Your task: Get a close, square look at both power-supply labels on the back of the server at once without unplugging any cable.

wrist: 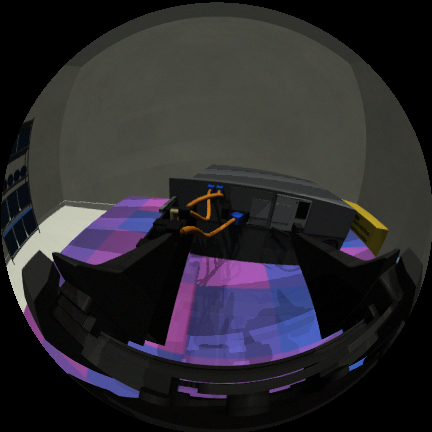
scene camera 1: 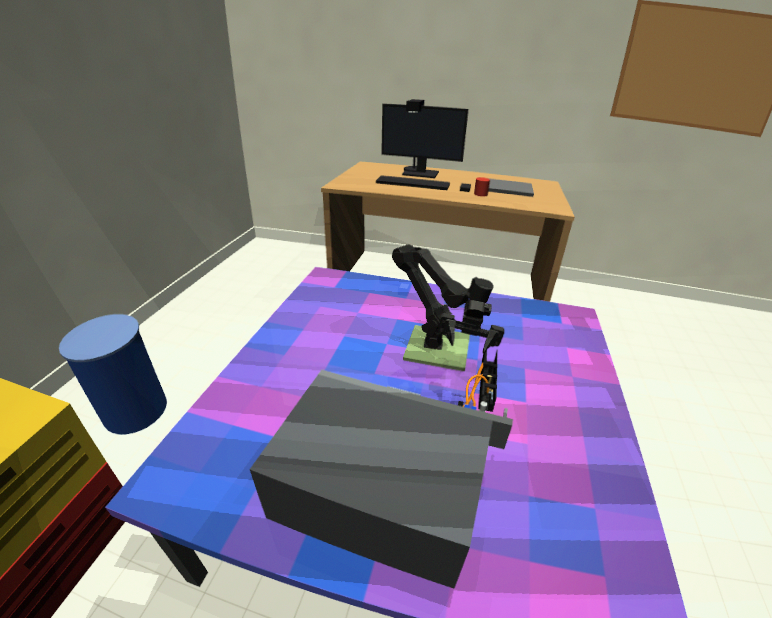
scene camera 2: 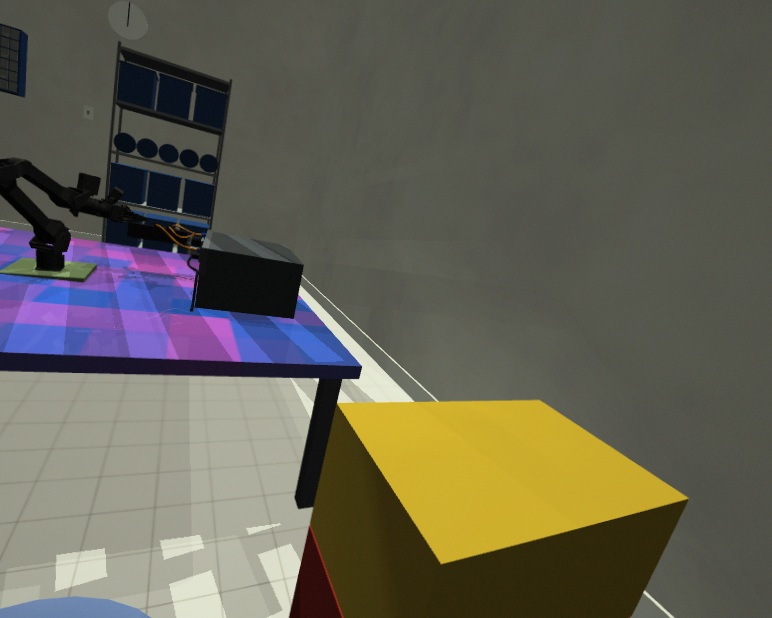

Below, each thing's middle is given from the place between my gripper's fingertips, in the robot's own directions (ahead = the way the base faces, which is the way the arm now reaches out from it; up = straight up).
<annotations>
Now: hand 60 mm to the right of the black unit (scene camera 1: 487, 401), 50 mm short of it and 50 mm above it.
</annotations>
